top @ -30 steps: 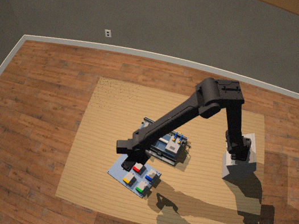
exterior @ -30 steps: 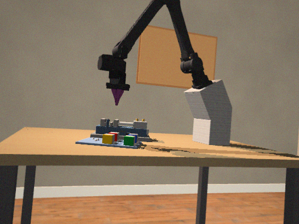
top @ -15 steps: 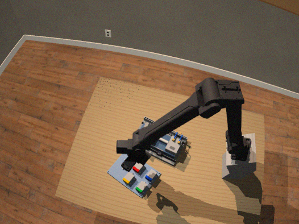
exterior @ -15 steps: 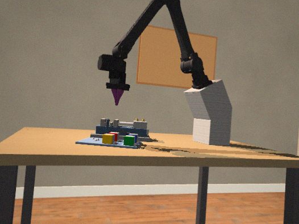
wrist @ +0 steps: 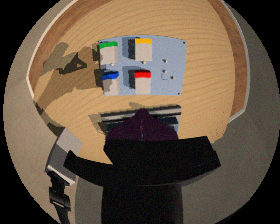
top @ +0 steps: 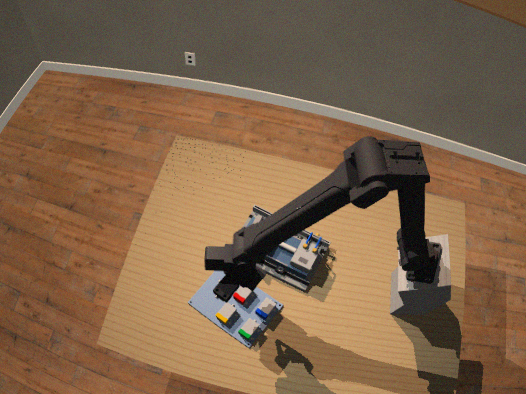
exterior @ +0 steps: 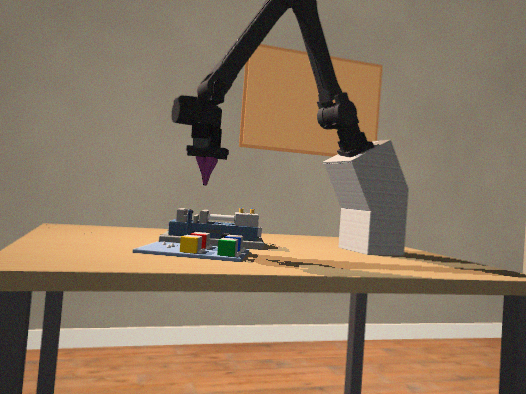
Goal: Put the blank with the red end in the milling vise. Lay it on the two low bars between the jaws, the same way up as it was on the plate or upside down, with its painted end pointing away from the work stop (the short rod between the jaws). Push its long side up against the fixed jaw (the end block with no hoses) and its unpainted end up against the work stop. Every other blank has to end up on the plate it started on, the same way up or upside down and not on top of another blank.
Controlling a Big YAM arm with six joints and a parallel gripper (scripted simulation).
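My gripper is now 150 mm above the red-ended blank. Round my hand: blue-ended blank 90 mm behind, 20 mm to the left, 150 mm below; light blue plate 10 mm ahead, 40 mm to the left, 180 mm below; yellow-ended blank 20 mm ahead, 90 mm to the left, 150 mm below.
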